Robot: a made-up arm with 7 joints. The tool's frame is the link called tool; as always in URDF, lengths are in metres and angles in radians. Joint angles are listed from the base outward.
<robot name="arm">
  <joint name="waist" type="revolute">
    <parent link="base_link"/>
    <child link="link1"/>
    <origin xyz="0 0 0.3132" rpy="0 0 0"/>
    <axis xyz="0 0 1"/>
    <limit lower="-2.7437" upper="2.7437"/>
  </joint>
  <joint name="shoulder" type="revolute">
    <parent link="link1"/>
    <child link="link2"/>
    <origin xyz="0 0 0" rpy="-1.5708 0 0"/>
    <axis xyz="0 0 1"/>
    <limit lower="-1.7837" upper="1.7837"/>
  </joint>
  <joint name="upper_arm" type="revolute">
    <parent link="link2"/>
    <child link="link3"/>
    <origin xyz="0 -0.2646 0" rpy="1.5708 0 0"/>
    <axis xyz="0 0 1"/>
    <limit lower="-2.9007" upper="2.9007"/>
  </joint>
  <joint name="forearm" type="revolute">
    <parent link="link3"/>
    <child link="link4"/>
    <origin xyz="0.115 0 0" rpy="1.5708 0 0"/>
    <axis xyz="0 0 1"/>
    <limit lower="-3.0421" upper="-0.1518"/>
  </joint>
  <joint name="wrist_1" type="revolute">
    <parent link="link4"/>
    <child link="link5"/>
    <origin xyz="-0.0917 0.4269 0" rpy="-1.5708 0 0"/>
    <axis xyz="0 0 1"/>
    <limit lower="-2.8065" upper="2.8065"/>
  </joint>
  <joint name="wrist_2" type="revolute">
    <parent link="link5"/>
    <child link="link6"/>
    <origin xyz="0 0 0" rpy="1.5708 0 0"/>
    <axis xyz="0 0 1"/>
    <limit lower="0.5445" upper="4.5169"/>
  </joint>
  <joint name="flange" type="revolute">
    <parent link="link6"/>
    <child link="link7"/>
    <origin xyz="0.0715 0 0" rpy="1.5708 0 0"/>
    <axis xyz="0 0 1"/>
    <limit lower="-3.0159" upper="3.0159"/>
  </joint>
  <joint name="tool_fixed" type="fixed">
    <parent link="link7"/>
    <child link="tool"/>
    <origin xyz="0 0 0" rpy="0 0 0"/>
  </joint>
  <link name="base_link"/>
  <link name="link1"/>
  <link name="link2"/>
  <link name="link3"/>
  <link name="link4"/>
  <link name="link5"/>
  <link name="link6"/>
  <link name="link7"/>
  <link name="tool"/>
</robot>
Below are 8 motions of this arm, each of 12 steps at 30 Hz.
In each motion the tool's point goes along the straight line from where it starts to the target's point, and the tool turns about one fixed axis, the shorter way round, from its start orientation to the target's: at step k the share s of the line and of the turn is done. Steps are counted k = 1, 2, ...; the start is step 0. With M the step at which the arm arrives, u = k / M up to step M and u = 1 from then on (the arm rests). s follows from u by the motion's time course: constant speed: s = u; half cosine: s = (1 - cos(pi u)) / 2; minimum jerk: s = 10 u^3 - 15 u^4 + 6 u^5.
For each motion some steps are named. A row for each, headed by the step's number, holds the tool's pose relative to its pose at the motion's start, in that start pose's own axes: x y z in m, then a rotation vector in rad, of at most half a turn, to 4 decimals.
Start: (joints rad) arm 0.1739 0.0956 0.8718 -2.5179 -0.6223 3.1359 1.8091
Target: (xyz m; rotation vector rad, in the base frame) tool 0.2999 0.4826 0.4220 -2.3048 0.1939 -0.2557
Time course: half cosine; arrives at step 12
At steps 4, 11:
4: 0.0248 -0.0280 -0.0176 0.0715 0.0013 0.0054
11: 0.0977 -0.1101 -0.0691 0.2810 0.0051 0.0212

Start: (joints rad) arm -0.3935 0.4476 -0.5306 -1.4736 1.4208 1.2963 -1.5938
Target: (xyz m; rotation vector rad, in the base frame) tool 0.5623 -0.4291 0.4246 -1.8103 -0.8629 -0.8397
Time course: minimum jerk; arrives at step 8
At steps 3, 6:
3: 0.0038 0.0035 0.0310 0.0809 -0.0585 0.0022
6: 0.0122 0.0114 0.1009 0.2634 -0.1907 0.0072

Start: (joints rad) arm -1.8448 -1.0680 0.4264 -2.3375 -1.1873 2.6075 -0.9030
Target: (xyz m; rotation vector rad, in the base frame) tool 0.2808 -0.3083 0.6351 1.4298 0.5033 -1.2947
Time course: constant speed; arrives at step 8
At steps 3, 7, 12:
3: 0.0467 -0.0013 -0.0060 -0.0133 0.0197 -0.1264
7: 0.1091 -0.0031 -0.0139 -0.0310 0.0460 -0.2950
12: 0.1246 -0.0036 -0.0159 -0.0354 0.0525 -0.3372

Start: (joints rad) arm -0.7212 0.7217 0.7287 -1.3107 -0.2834 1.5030 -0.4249
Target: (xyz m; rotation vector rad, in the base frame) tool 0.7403 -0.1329 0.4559 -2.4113 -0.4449 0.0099
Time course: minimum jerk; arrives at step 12
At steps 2, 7, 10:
2: -0.0002 -0.0007 -0.0023 0.0128 0.0132 -0.0019
7: -0.0046 -0.0124 -0.0431 0.2362 0.2432 -0.0353
10: -0.0068 -0.0184 -0.0636 0.3486 0.3590 -0.0521

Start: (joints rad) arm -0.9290 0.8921 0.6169 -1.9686 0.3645 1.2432 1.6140
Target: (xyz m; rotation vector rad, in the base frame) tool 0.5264 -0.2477 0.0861 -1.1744 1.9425 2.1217
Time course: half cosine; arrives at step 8
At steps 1, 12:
1: 0.0015 0.0041 -0.0033 0.0106 -0.0033 -0.0017
12: 0.0391 0.1087 -0.0865 0.2772 -0.0868 -0.0436

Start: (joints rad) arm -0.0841 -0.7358 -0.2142 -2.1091 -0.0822 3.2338 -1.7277
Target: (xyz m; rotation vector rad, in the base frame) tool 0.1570 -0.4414 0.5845 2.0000 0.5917 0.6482
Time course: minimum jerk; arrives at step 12
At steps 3, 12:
3: -0.0313 -0.0258 -0.0091 0.0705 -0.0566 0.0359
12: -0.3024 -0.2496 -0.0876 0.6807 -0.5472 0.3469

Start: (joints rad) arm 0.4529 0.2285 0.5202 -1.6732 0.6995 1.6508 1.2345
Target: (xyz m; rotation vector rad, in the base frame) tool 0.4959 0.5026 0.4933 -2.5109 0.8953 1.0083
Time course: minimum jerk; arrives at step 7
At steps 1, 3, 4, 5, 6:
1: 0.0015 -0.0002 -0.0017 0.0055 0.0014 0.0042
3: 0.0242 -0.0024 -0.0271 0.0873 0.0214 0.0670
4: 0.0415 -0.0041 -0.0466 0.1500 0.0368 0.1151
5: 0.0562 -0.0056 -0.0630 0.2029 0.0498 0.1557
6: 0.0642 -0.0064 -0.0720 0.2318 0.0569 0.1778

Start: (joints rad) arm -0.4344 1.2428 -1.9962 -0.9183 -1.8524 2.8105 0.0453
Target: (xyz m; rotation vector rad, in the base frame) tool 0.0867 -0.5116 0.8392 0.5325 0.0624 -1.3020
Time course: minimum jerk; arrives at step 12
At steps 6, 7, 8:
6: -0.0945 -0.1251 0.0365 0.1990 -0.1583 0.1955
7: -0.1234 -0.1635 0.0477 0.2600 -0.2068 0.2555
8: -0.1493 -0.1977 0.0577 0.3145 -0.2501 0.3090

